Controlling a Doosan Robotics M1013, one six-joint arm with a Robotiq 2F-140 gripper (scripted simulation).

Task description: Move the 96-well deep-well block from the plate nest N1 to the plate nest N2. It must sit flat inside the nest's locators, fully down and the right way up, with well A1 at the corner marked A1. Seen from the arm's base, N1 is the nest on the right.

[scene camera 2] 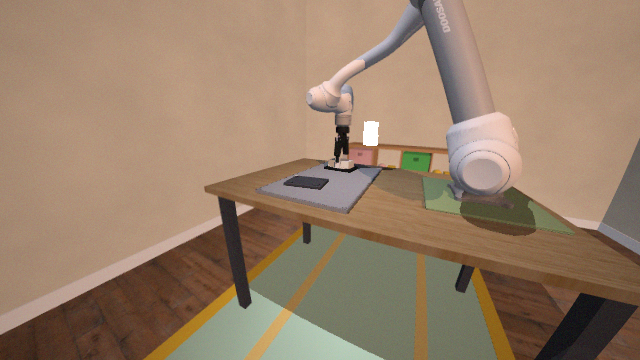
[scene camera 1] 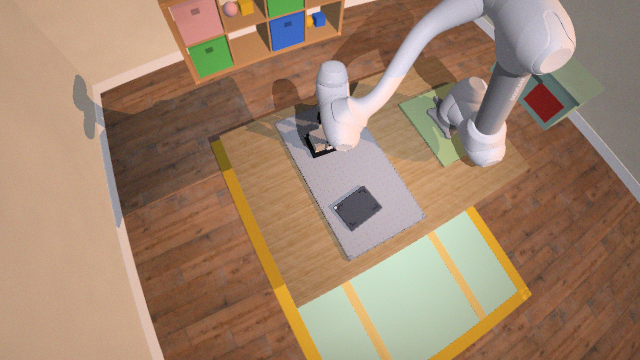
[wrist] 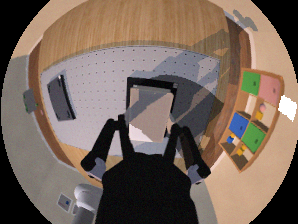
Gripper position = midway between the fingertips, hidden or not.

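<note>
The wrist view shows a white deep-well block (wrist: 150, 107), a dark nest N2 (wrist: 58, 96) and my gripper (wrist: 148, 112).
</note>
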